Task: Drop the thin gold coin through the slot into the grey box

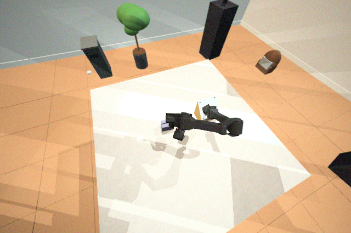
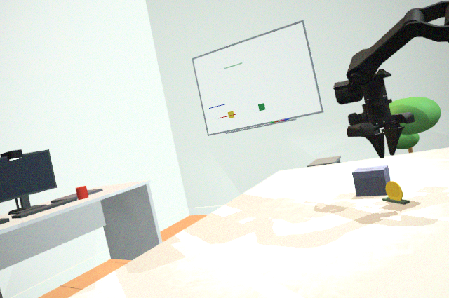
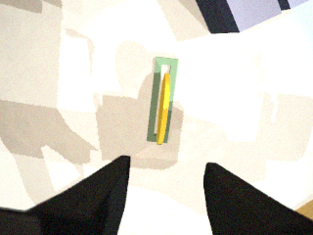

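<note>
My gripper tip is 90 mm above the gold coin.
</note>
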